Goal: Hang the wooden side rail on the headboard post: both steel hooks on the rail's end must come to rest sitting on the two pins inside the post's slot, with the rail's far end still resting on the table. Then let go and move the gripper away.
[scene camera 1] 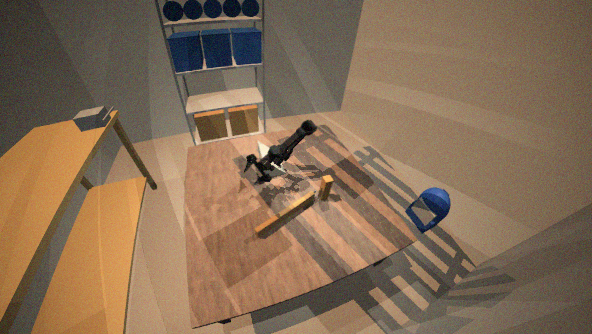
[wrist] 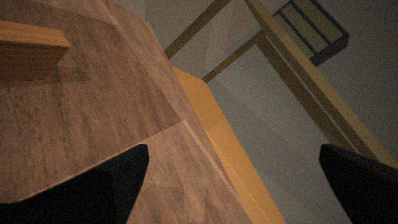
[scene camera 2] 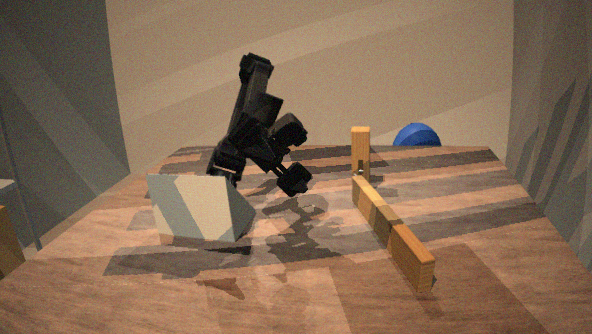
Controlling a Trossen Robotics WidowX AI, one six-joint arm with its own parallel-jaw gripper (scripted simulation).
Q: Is my gripper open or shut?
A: Open.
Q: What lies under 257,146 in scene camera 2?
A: My gripper.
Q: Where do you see a headboard post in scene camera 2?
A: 360,136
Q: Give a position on a wooden side rail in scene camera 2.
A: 417,263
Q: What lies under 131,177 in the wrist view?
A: My gripper.
